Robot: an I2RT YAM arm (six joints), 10 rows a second.
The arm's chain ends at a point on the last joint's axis. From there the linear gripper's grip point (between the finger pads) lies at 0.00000 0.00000 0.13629 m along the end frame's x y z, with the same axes.
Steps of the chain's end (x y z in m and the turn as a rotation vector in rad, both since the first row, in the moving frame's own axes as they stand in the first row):
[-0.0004, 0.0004, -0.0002, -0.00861, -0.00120, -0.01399]
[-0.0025, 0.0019, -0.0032, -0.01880, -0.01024, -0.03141]
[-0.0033, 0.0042, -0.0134, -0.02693, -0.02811, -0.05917]
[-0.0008, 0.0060, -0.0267, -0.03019, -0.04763, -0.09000]
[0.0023, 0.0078, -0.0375, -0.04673, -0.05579, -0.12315]
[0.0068, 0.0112, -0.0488, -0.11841, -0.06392, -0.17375]
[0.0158, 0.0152, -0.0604, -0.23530, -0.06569, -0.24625]
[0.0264, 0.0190, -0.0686, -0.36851, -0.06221, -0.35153]
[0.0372, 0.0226, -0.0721, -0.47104, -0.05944, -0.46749]
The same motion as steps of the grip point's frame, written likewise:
[-0.0006, 0.0016, -0.0002, -0.00861, -0.00120, -0.01399]
[-0.0039, 0.0045, -0.0032, -0.01880, -0.01024, -0.03141]
[-0.0070, 0.0080, -0.0135, -0.02693, -0.02811, -0.05917]
[-0.0071, 0.0104, -0.0269, -0.03019, -0.04763, -0.09000]
[-0.0049, 0.0146, -0.0379, -0.04673, -0.05579, -0.12315]
[-0.0004, 0.0280, -0.0500, -0.11841, -0.06392, -0.17375]
[0.0109, 0.0477, -0.0644, -0.23530, -0.06569, -0.24625]
[0.0269, 0.0685, -0.0779, -0.36851, -0.06221, -0.35153]
[0.0441, 0.0840, -0.0869, -0.47104, -0.05944, -0.46749]

